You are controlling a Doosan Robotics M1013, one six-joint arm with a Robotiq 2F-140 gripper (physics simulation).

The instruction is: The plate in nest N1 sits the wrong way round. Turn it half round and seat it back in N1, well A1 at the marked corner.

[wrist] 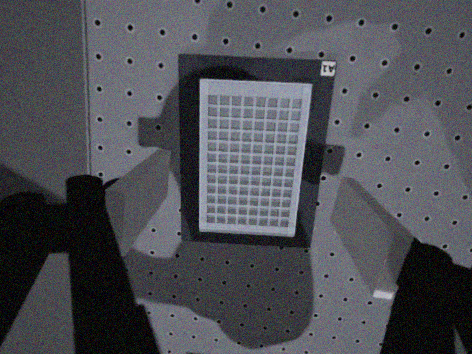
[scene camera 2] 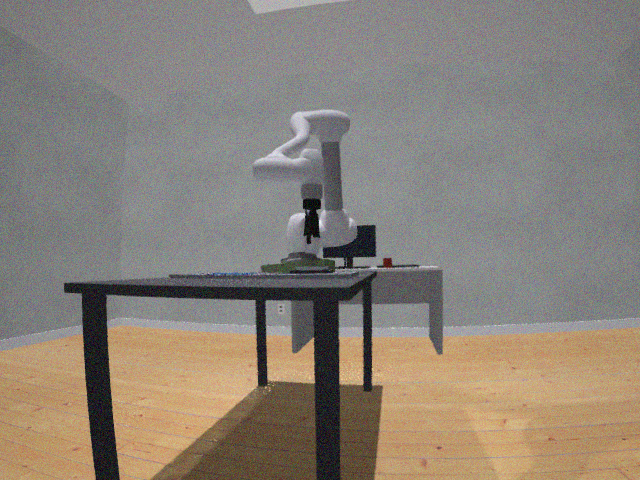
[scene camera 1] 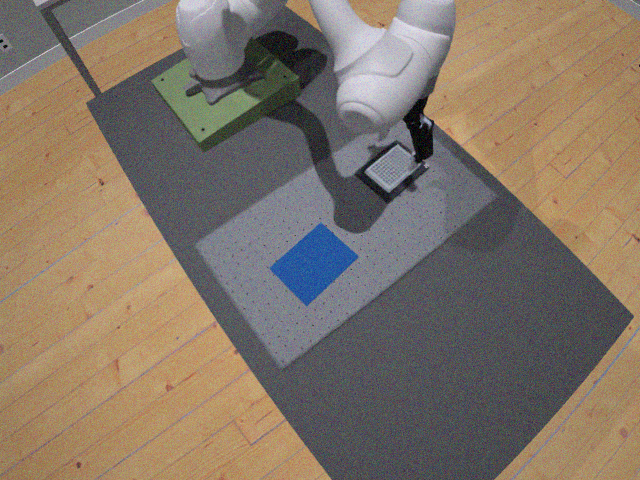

gripper: wrist; scene camera 2; scene camera 1 397, 153
same spot on gripper: (wrist: 98, 225) = (scene camera 2: 317, 232)
